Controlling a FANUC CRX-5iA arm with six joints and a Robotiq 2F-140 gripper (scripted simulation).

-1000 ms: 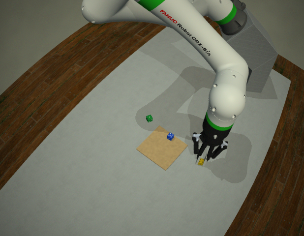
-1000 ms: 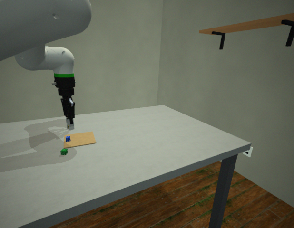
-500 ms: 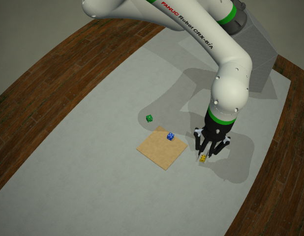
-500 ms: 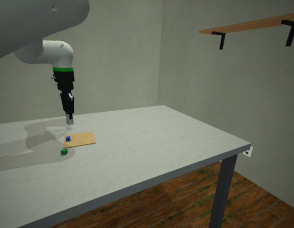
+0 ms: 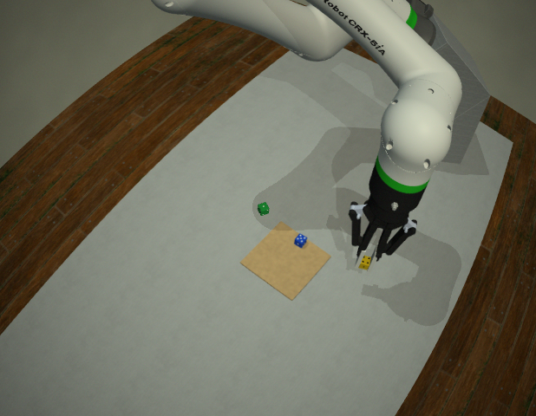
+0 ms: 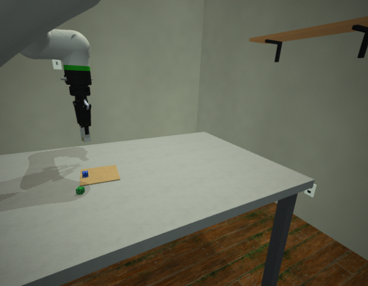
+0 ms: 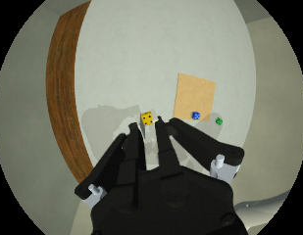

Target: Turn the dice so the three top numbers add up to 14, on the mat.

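Right now my hand is 1 cm past the tan mat, 16 cm to the left of it and 13 cm above it. Also, from my hand: yellow die 2 cm below; green die 12 cm behind, 25 cm to the right, 12 cm below; blue die 6 cm behind, 14 cm to the right, 12 cm below.
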